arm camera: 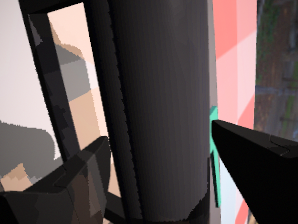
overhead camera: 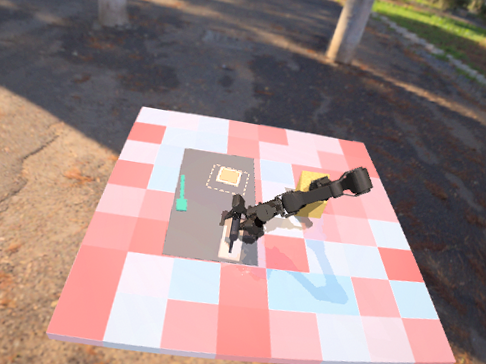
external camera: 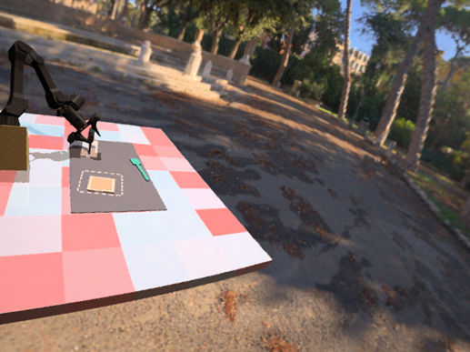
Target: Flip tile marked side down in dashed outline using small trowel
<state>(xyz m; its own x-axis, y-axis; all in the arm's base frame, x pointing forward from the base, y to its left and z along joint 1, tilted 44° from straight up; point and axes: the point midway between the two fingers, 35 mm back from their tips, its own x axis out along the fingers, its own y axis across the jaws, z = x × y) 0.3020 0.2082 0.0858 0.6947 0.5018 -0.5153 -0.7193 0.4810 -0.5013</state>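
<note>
My gripper tip is 3 cm past the small trowel and 1 cm above it. Round my gripper tip: grey mat: 6 cm ahead, 18 cm to the right, 7 cm below; green trowel-shaped tool: 20 cm ahead, 15 cm to the right, 5 cm below; tan tile: 2 cm ahead, 33 cm to the right, 5 cm below.
</note>
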